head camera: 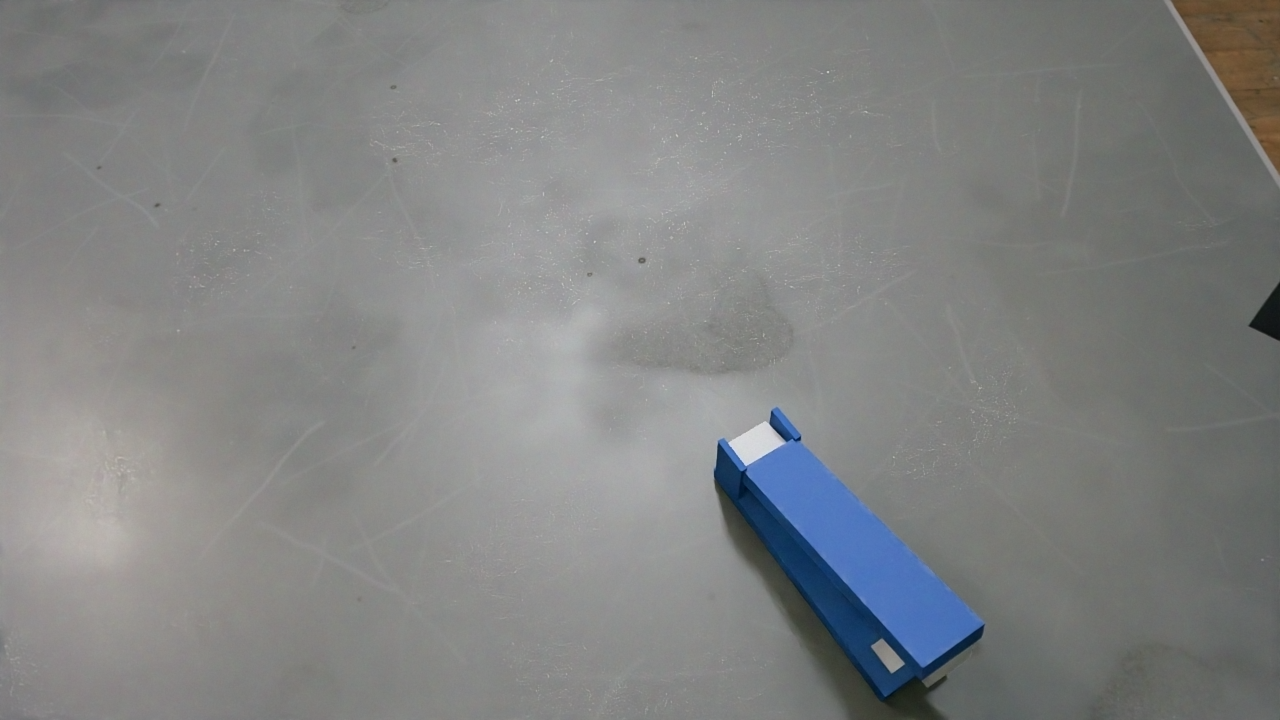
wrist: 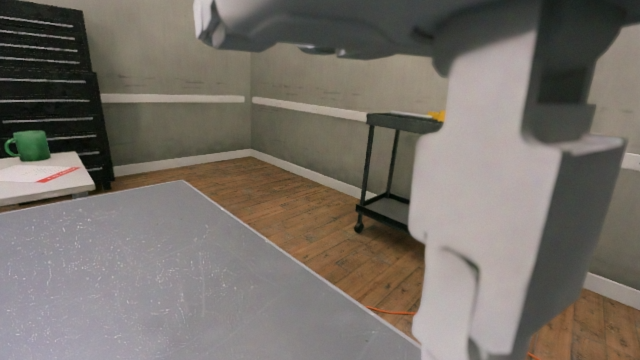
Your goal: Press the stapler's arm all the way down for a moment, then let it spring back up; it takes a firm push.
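The blue stapler point(head camera: 859, 546) rests on the grey table in the lower right of the head view. Its hinge end, with a white block between two blue posts, points up and left. Its arm point(head camera: 872, 546) is raised, with a gap above the base point(head camera: 827, 613) at the lower right end, where a light plate point(head camera: 887, 655) shows. My gripper point(wrist: 485, 190) shows as large pale and grey hand parts at the top and right of the wrist view. Its fingertips are not clear, so its opening cannot be told. It is apart from the stapler, which does not show in the wrist view.
A dark piece point(head camera: 1268, 313) shows at the right edge of the head view. The grey table point(wrist: 165, 280) has a pale edge. Beyond it stand a black drawer cabinet point(wrist: 45, 90), a green mug point(wrist: 33, 145) on a white surface point(wrist: 75, 182), and a dark cart point(wrist: 395, 122).
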